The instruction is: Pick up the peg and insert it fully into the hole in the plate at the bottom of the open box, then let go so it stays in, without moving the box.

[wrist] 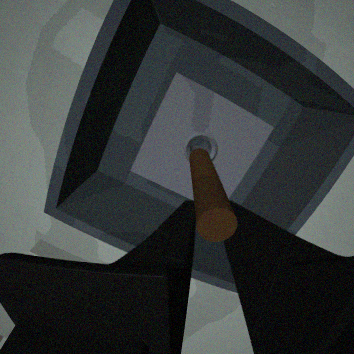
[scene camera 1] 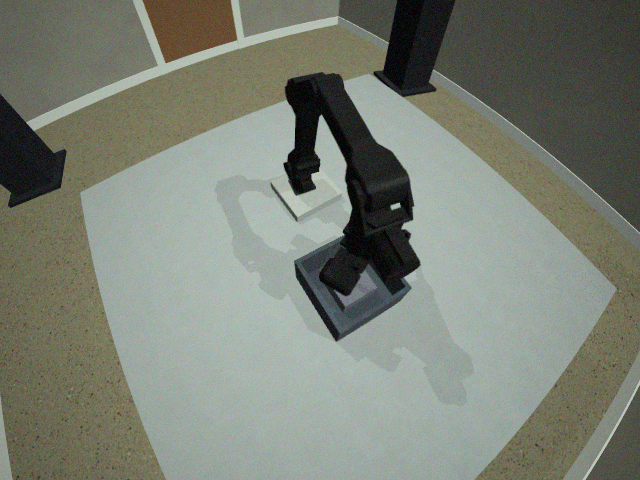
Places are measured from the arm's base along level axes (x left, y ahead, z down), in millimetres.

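Pixels of known places: gripper, between the fingertips: (wrist: 206,209) (scene camera 1: 353,263); arm's base, origin of its link: (scene camera 1: 302,184).
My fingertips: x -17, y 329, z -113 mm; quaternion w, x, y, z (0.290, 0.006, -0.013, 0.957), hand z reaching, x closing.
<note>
For each thing: its middle in the pictures, then the offset to it from my fingertips. Level surfaces: height alone.
- brown peg, middle of its body: (wrist: 204,180) dx +5, dy +7, dz +14 mm
- pale plate, middle of its body: (wrist: 198,142) (scene camera 1: 349,284) dx +3, dy +7, dz +108 mm
- open grey-blue box, middle of its body: (wrist: 199,145) (scene camera 1: 350,282) dx +3, dy +7, dz +94 mm
- light mat, height of its surface: dz +143 mm
The brown peg (wrist: 210,197) is held between the fingertips of my black gripper (wrist: 206,209) (scene camera 1: 364,273), which is shut on it. In the wrist view the peg's far end overlaps the near edge of the round hole (wrist: 202,142) in the pale plate (wrist: 160,125) (scene camera 1: 361,294). Whether the tip is in the hole or above it I cannot tell. The plate lies at the bottom of the open grey-blue box (wrist: 80,110) (scene camera 1: 316,304). In the scene view the gripper is over the box and hides the peg and the hole.
The box walls stand around the plate on all sides, close to the gripper. The arm's pale base plate (scene camera 1: 305,206) lies behind the box on the light mat (scene camera 1: 206,361). Dark pillars (scene camera 1: 416,46) (scene camera 1: 25,160) stand farther back, beyond the mat.
</note>
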